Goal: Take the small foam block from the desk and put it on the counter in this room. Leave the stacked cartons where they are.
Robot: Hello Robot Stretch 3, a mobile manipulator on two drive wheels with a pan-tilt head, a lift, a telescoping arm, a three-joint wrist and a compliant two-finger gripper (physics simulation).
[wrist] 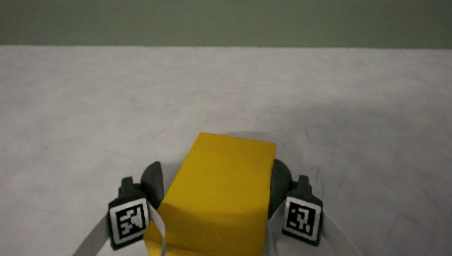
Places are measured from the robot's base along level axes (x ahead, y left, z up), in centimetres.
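Pixels of known places: gripper, fingertip midpoint: [216, 180].
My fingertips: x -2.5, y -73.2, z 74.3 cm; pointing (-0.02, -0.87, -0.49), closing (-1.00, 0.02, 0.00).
Note:
Behind a point stands the place of what it marks.
The small foam block [220, 180] @[x -2.7, y -71.1, z 76.6 cm] is a yellow block in the lower middle of the wrist view, lying on the pale grey desk top [100, 100] @[x 11.8, y -88.5, z 72.1 cm]. Its far end points up the view and its near end runs to the bottom edge. My gripper [216, 180] @[x -2.5, y -73.2, z 74.3 cm] is shut on the block, with the dark left fingertip against its left side and the dark right fingertip against its right side. The inner faces of the fingertips are partly hidden by the block. The counter and the stacked cartons do not show.
The far edge of the desk top runs straight across the upper part of the view. A plain green surface [225, 22] @[x -5.2, y -113.9, z 75.4 cm] shows beyond that edge. A soft shadow lies on the desk to the right of the block.

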